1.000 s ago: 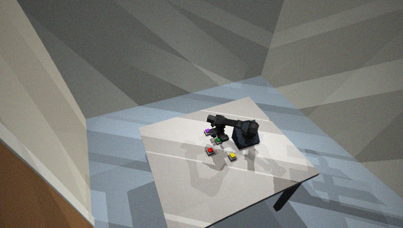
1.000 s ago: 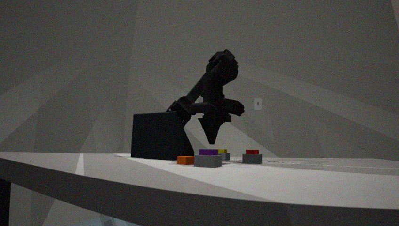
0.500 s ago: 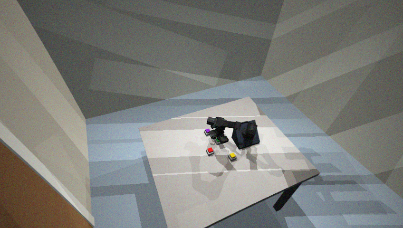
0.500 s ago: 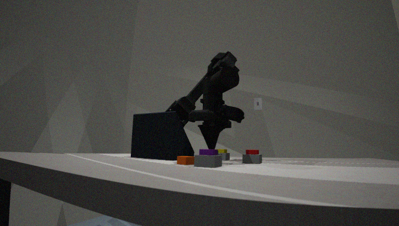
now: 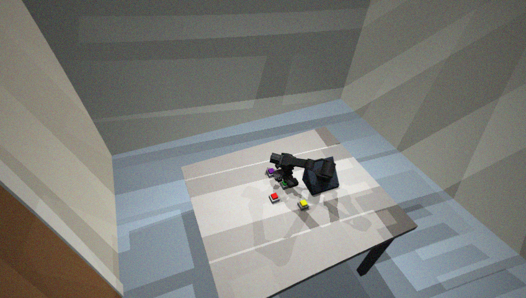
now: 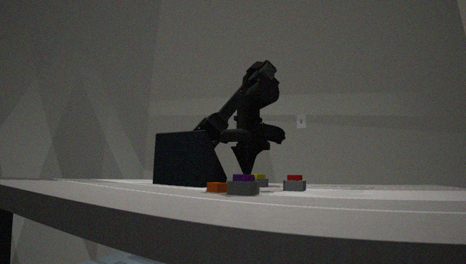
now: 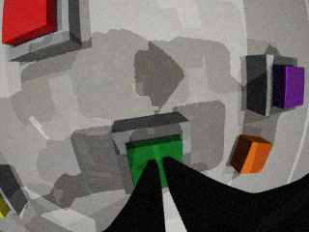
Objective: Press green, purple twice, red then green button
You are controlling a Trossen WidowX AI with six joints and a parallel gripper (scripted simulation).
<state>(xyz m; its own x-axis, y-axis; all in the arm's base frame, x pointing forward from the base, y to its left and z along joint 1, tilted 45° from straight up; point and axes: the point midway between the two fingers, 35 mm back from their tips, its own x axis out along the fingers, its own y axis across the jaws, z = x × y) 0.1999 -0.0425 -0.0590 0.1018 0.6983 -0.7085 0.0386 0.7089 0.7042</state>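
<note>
Right now my gripper tip is 1 cm above the green button. Also, from my gripper tip: red button 11 cm ahead, 6 cm to the left; then small orange block 3 cm behind, 9 cm to the right, 2 cm below; then purple button 3 cm ahead, 11 cm to the right.
</note>
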